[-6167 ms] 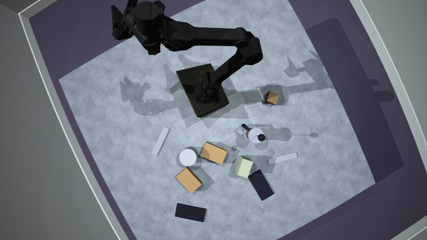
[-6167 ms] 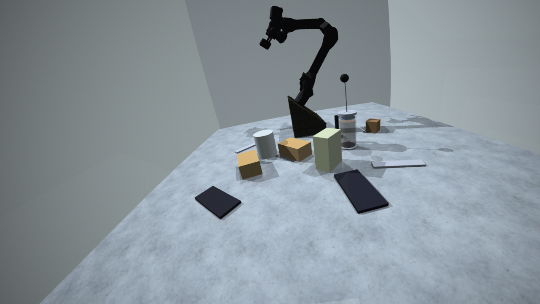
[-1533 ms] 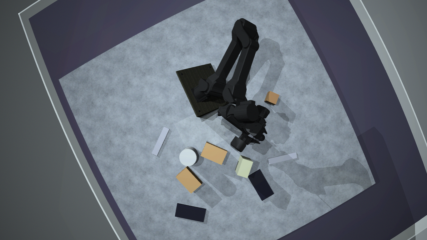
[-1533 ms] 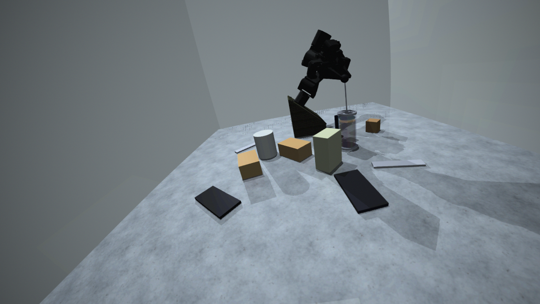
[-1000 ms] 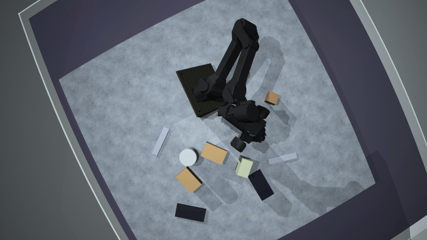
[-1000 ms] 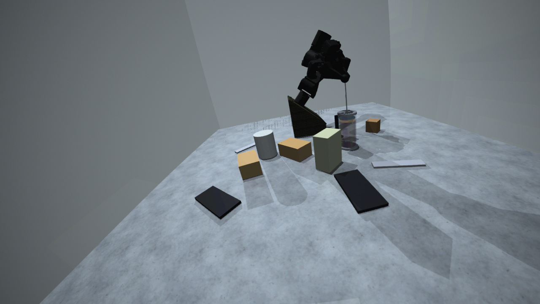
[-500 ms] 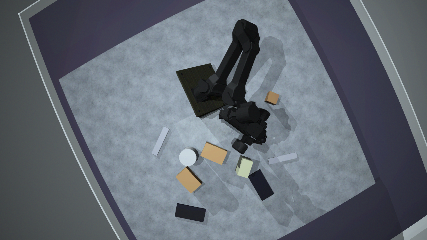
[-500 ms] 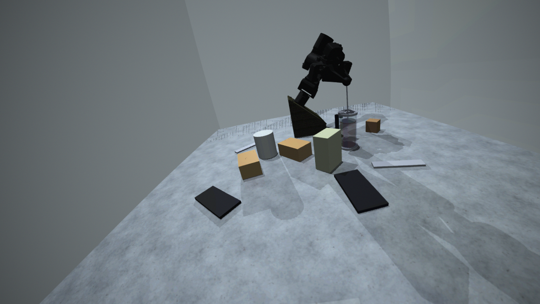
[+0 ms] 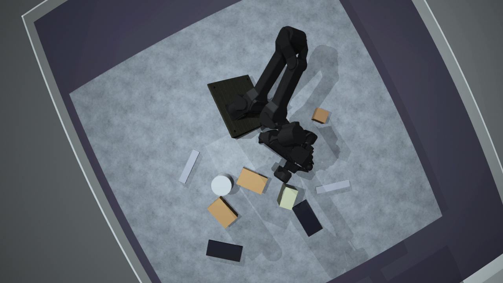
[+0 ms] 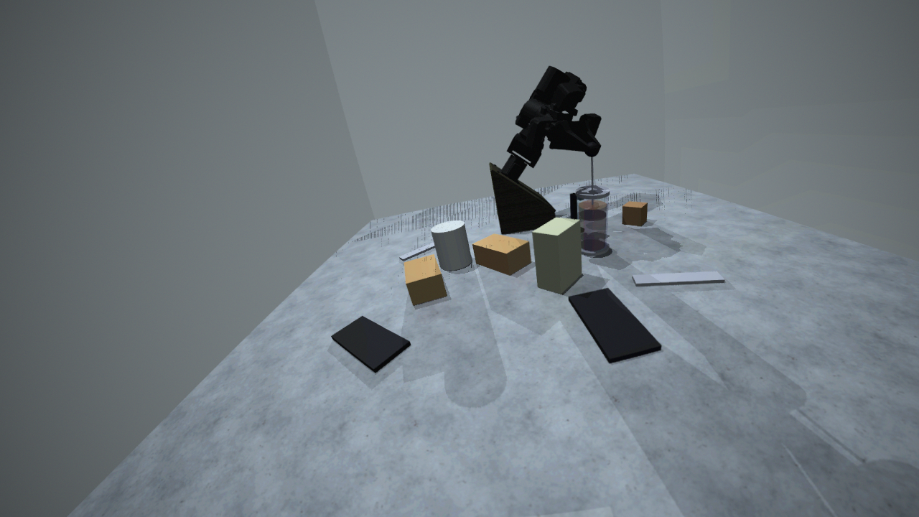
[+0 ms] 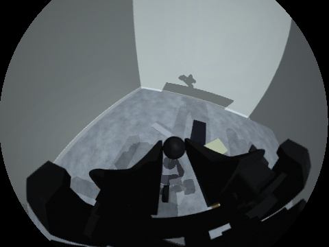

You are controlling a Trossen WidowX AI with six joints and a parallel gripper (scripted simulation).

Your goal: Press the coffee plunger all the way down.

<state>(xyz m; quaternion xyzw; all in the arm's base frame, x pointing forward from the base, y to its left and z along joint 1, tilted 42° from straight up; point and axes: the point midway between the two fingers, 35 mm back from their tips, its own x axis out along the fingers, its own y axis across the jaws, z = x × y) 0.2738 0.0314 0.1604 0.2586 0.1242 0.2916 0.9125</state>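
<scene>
My gripper tip is now 30 mm past the coffee press, 10 mm to the left of it and 110 mm above it. Also, from my gripper tip: white cylinder (70 mm behind, 320 mm to the right, 170 mm below); then tan cube (140 mm behind, 160 mm to the left, 200 mm below).
</scene>
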